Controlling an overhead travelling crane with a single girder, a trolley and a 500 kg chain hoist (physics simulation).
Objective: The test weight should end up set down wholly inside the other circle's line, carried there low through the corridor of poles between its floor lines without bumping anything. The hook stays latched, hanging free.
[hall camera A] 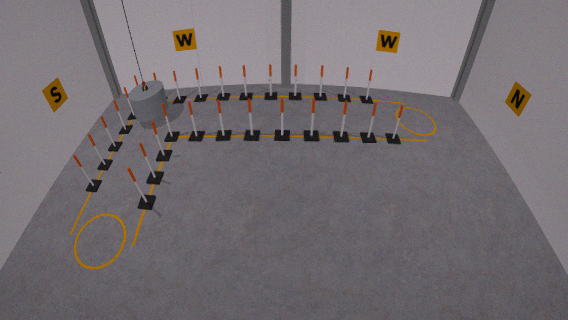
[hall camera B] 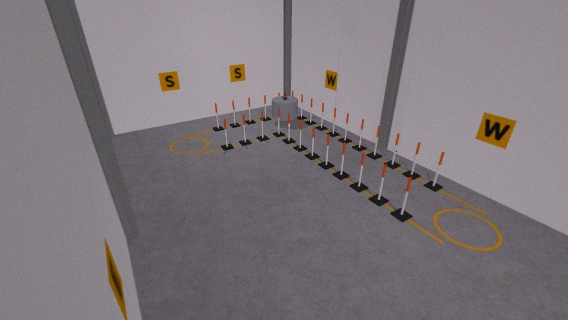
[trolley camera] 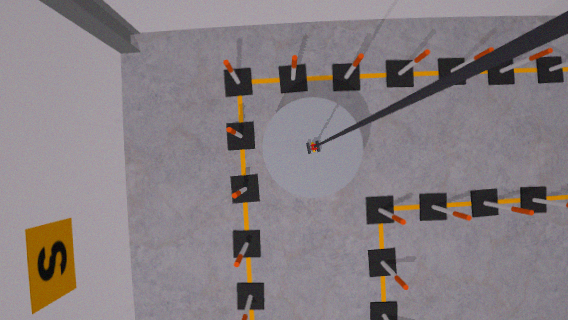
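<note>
The test weight (hall camera A: 148, 104) (hall camera B: 285, 110) (trolley camera: 290, 172) is a grey cylinder, upright at the bend of the corridor. Its shadow shows beside it, and it seems to hang low over the floor. The hook (hall camera A: 144, 87) (hall camera B: 285, 97) (trolley camera: 313, 146) is at its top centre, shut on it. In the trolley view the weight lies between the outer and inner floor lines, nearer the outer bases, with a narrow gap to them. One circle (hall camera A: 97, 268) (hall camera B: 188, 153) lies at the south end; the other circle (hall camera A: 422, 134) (hall camera B: 500, 239) lies at the north end.
The outer corner base (trolley camera: 245, 90) and inner corner base (trolley camera: 372, 217) mark the bend. Orange-and-white poles stand along both floor lines. The west row runs beside the west wall (hall camera A: 240, 45) toward the north circle. The chain (trolley camera: 425, 97) crosses the trolley view.
</note>
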